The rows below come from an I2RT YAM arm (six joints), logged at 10 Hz.
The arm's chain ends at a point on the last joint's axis. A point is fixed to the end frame.
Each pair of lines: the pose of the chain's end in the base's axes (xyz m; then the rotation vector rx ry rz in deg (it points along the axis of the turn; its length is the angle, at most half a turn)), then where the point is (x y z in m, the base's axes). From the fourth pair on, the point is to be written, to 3 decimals.
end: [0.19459, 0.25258, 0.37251, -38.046, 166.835, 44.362]
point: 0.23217 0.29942 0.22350
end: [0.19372, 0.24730, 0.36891, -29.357, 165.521, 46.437]
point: 0.23737 0.29566 0.22205
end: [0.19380, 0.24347, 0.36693, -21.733, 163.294, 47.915]
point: 0.24488 0.29267 0.22277
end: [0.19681, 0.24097, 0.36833, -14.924, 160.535, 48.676]
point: 0.256 0.290 0.227
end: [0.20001, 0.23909, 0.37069, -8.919, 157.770, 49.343]
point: 0.267 0.287 0.233
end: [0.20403, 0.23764, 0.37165, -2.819, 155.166, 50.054]
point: 0.277 0.284 0.236
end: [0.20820, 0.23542, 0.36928, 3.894, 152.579, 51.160]
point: 0.287 0.280 0.236
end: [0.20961, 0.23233, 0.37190, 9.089, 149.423, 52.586]
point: 0.294 0.276 0.242
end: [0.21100, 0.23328, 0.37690, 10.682, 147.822, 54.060]
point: 0.298 0.279 0.249
